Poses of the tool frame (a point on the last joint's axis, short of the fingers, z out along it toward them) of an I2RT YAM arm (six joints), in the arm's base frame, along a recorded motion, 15 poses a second.
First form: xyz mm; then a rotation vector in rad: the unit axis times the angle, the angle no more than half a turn.
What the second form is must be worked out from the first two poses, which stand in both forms.
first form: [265, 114, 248, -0.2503, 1.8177, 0.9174]
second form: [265, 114, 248, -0.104, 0.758, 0.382, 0.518]
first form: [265, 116, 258, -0.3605, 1.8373, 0.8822]
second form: [265, 116, 258, -0.150, 0.763, 0.366, 0.511]
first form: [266, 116, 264, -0.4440, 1.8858, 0.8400]
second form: [266, 116, 264, -0.183, 0.777, 0.346, 0.493]
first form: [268, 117, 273, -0.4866, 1.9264, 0.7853]
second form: [268, 117, 273, -0.200, 0.790, 0.322, 0.482]
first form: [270, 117, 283, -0.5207, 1.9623, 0.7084]
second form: [270, 117, 283, -0.213, 0.803, 0.290, 0.476]
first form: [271, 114, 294, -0.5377, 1.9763, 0.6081]
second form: [271, 114, 294, -0.221, 0.811, 0.249, 0.482]
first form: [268, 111, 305, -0.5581, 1.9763, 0.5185]
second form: [268, 111, 305, -0.230, 0.814, 0.213, 0.490]
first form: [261, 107, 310, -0.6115, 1.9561, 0.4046]
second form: [261, 107, 310, -0.253, 0.810, 0.167, 0.502]
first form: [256, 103, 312, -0.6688, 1.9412, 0.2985]
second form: [256, 103, 312, -0.278, 0.806, 0.124, 0.508]
